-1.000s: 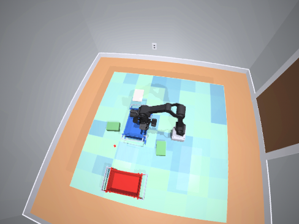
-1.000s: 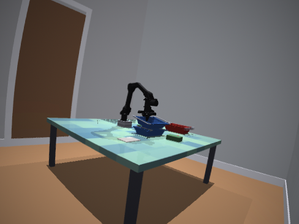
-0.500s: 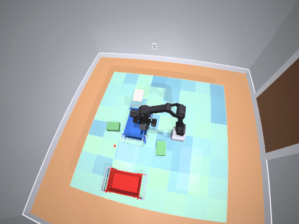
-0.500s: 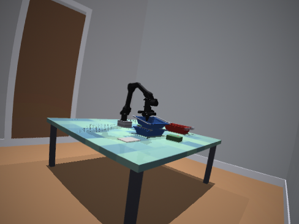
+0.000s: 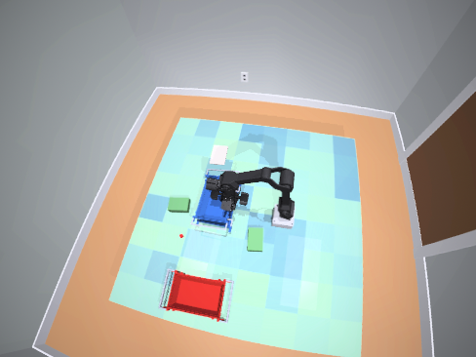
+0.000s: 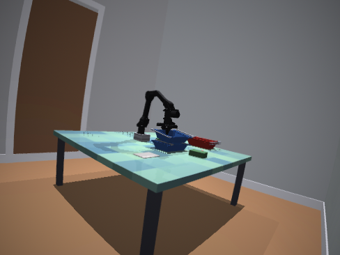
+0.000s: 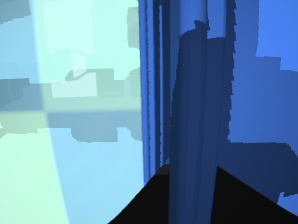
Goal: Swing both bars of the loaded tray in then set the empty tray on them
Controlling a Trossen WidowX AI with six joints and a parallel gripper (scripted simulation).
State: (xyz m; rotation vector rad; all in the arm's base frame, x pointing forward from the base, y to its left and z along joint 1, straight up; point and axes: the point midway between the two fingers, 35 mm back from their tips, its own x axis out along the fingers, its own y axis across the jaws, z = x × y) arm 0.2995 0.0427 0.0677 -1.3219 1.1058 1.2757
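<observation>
The blue tray is 70 mm ahead of my gripper tip, 20 mm above it and 10 mm to the left of it. The rest, counted from my gripper tip: small red block 250 mm to the left, 210 mm ahead, 90 mm below; then white flat plate 320 mm to the right, 210 mm ahead, 90 mm below.
</observation>
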